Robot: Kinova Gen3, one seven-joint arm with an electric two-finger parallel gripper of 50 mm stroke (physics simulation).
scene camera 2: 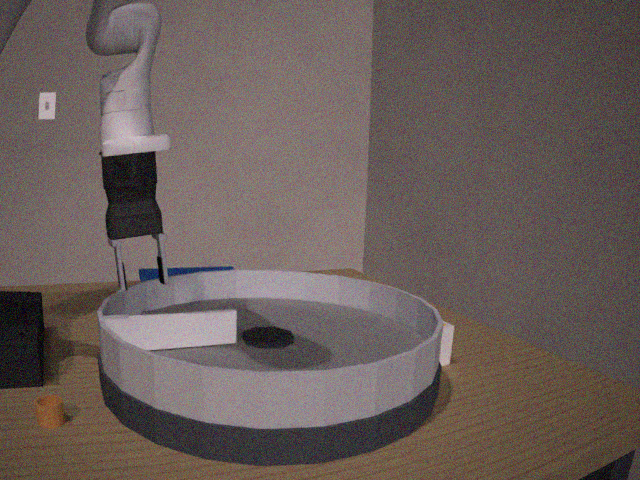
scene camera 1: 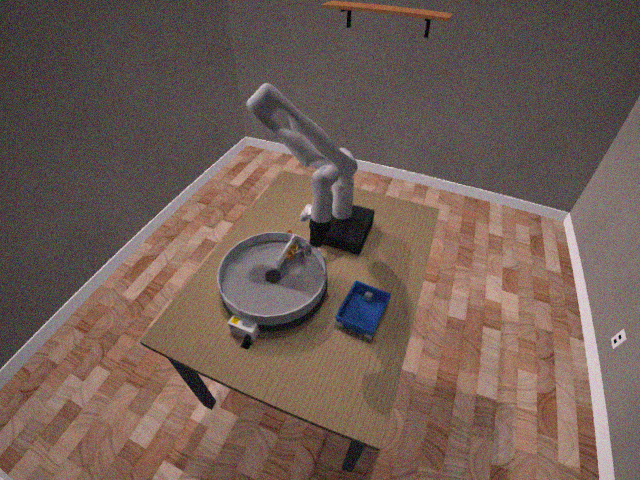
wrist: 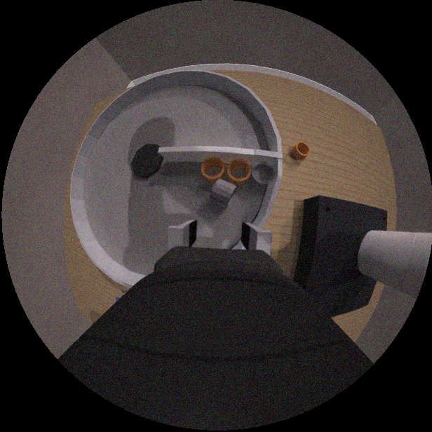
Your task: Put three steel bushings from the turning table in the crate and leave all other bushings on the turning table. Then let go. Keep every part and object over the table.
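Frame: origin at the arm's base, x ahead, y left, z up, level; centimetres.
Seen in the pictures: gripper, fingertip midpoint: (scene camera 2: 143,286) (scene camera 1: 310,250); arm's base, origin of the base link: (scene camera 1: 342,212).
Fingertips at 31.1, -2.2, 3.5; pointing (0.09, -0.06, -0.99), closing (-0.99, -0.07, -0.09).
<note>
Offsets run from my fingertips to a thing's top centre, as dx, dy, dz. "spot": to the spot under its first point.
The grey round turning table (scene camera 1: 273,316) (scene camera 2: 268,397) (wrist: 102,200) holds bushings beside its white bar {spot: +5.5, -10.4, -3.1} (scene camera 2: 201,330) (wrist: 210,150). In the wrist view, one steel bushing (wrist: 224,188) lies on its side, below two upright orange bushings (wrist: 213,169) (wrist: 239,171). Another grey bushing (wrist: 262,173) stands by the rim. The blue crate {+12.4, +27.2, -5.6} (scene camera 1: 354,327) (scene camera 2: 206,269) holds one visible steel bushing {+5.7, +27.1, -6.9} (scene camera 1: 368,296). My gripper (scene camera 2: 143,285) (wrist: 218,230) is open and empty, above the turning table's base-side part, to one side of the lying bushing. Its fingertips are hard to make out in scene camera 1.
An orange bushing {-13.7, -16.4, -8.0} (scene camera 2: 50,411) (wrist: 300,151) stands on the table outside the rim. The black robot base (scene camera 1: 343,229) (scene camera 2: 20,338) (wrist: 332,250) is close to the turning table. A small white box with a yellow mark {spot: +38.8, -8.6, -4.9} (scene camera 1: 242,327) stands at the rim's outer side.
</note>
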